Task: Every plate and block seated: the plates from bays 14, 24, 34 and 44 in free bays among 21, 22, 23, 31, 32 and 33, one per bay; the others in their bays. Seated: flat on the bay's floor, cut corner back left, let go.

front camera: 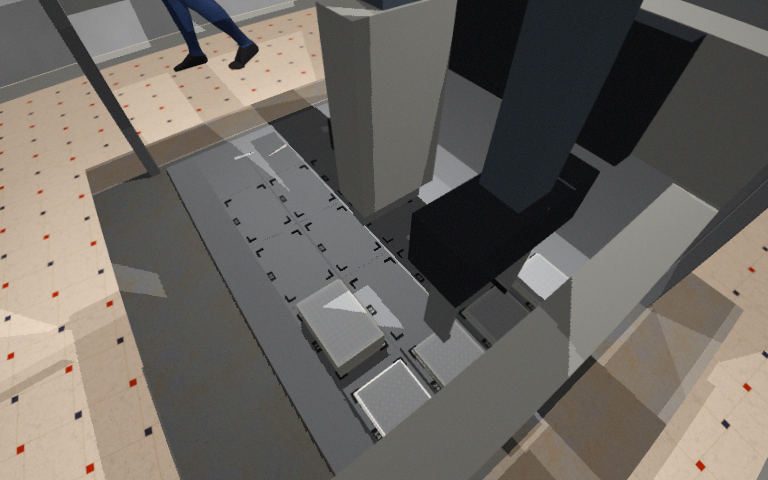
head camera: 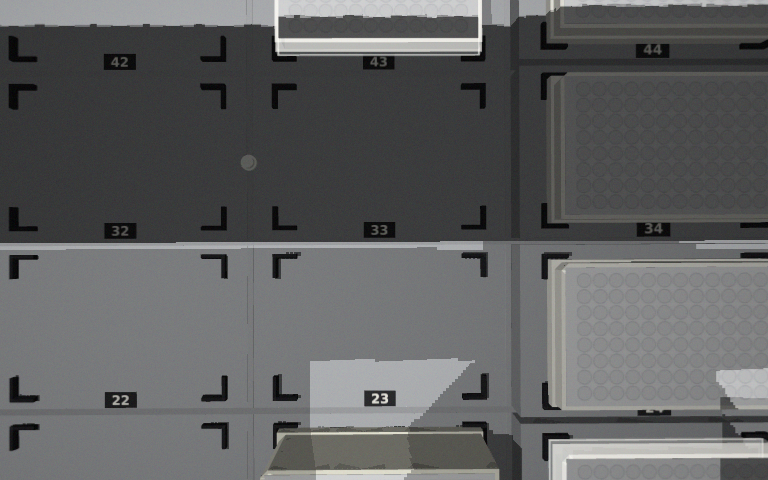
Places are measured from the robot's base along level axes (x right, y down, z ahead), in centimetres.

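Pixels of known places: gripper, fingertip midpoint: (front camera: 467, 305); robot's base, link origin: (front camera: 226, 203).
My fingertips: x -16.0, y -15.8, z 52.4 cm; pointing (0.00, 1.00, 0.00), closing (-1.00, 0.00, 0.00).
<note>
For each thing: its top centre in the pictures, then the offset to it from my fingertips. "pt": a spot on its surface instead.
- bay 14, surface spot: (head camera: 651, 470) pt dx +8.4, dy +12.9, dz +2.0 cm
- bay 24, surface spot: (head camera: 668, 333) (front camera: 461, 362) pt dx +0.8, dy +12.9, dz +3.0 cm
- bay 34, surface spot: (head camera: 668, 147) (front camera: 508, 323) pt dx -9.6, dy +12.9, dz +3.0 cm
- bay 44, surface spot: (head camera: 668, 15) pt dx -17.0, dy +12.9, dz +3.0 cm
- tall block, top centre: (front camera: 338, 319) dx +11.7, dy +11.6, dz -13.2 cm
- plate, surface spot: (head camera: 379, 25) pt dx -17.3, dy +14.4, dz -13.2 cm
Plates sit in bay 14 (front camera: 394, 396) (head camera: 651, 470), bay 24 (front camera: 448, 355) (head camera: 668, 333), bay 34 (front camera: 493, 312) (head camera: 668, 147) and bay 44 (front camera: 542, 276) (head camera: 668, 15). A tall block (front camera: 339, 322) (head camera: 379, 452) stands in the bay before bay 23. Another plate (head camera: 379, 25) lies in bay 43; the gripper's body hides it in the front view. In the head view, bays 22, 23, 32 and 33 hold no plate. My gripper (front camera: 472, 313) is open and empty, above the bay 24 and 34 plates; its far jaw is mostly hidden. Cut corners are unclear.
A tall grey column (front camera: 396, 113) stands left of the gripper's blue-grey mast (front camera: 557, 96). A thick grey beam (front camera: 498, 396) crosses the front right and covers the plates' near edges. A thin dark post (front camera: 107, 90) stands at the left. A person's legs (front camera: 218, 28) show behind the deck.
</note>
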